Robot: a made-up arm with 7 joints.
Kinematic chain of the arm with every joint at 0, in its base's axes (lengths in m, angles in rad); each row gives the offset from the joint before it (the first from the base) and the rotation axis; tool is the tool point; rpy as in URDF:
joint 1: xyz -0.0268 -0.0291 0.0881 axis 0 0.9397 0.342
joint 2: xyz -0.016 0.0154 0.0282 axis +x
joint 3: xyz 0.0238 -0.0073 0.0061 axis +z
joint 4: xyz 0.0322 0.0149 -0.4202 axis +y
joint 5: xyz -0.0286 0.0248 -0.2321 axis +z
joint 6: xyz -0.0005 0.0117 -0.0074 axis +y
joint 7: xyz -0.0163 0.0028 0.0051 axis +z
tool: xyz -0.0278 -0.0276 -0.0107 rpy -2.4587 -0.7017 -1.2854
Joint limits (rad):
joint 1: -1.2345..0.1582
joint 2: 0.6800..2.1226
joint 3: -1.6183..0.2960
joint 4: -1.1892..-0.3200
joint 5: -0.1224..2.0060
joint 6: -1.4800..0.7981
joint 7: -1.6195..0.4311
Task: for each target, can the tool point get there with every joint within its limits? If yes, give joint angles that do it. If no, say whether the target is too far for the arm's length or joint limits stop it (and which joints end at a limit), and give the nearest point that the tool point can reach.
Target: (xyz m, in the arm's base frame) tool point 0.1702 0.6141 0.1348
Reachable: yes | joints -0.2391 1.5218 -0.0552 -0.7840 0.4467 0.1247 -0.7084
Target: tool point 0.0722 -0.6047 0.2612
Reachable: no: joint limits stop it (at a limit: joint 1, joint 2, joint 4, joint 5) | nearest point 0.5225 -0.0397 0.0701 | short by 0.747 m
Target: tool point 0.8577 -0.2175 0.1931
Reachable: no: too far | nearest point 0.5906 -0.0310 0.1117 | short by 0.336 m
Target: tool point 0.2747 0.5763 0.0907
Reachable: yes | joints -0.3693 1.3640 -0.1029 -0.9614 0.4247 -0.2791 -1.0934
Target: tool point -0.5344 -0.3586 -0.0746
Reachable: no: joint limits stop it (at a limit: joint 1, joint 2, joint 3, joint 4, joint 5) | nearest point -0.1242 0.1022 -0.4322 | short by 0.713 m
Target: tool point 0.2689 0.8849 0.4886
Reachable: no: too far | nearest point 0.1715 0.6208 0.3651 | short by 0.307 m
